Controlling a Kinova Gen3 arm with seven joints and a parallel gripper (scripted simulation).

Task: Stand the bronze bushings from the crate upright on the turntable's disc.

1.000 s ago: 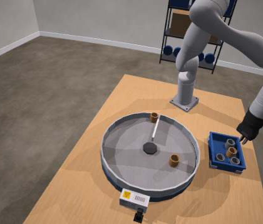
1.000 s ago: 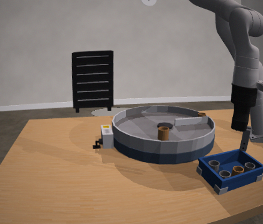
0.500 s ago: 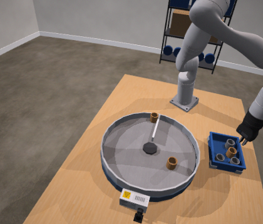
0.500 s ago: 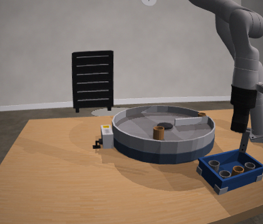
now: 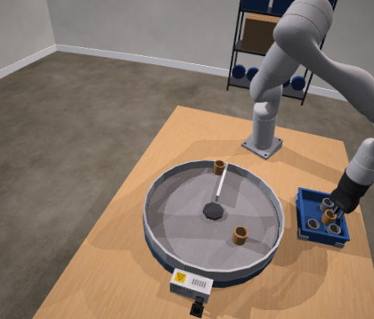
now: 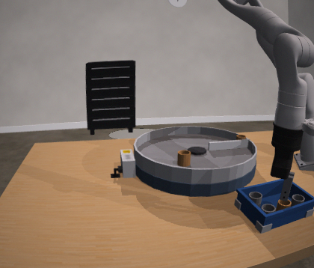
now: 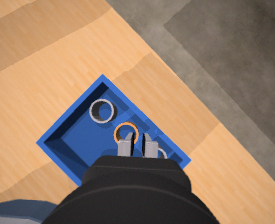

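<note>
The blue crate is 6 cm below my hand, 4 cm to the right of it and 1 cm behind it. The rest, counted from my hand: grey turntable disc (36 cm to the right, 16 cm ahead, 3 cm below).
</note>
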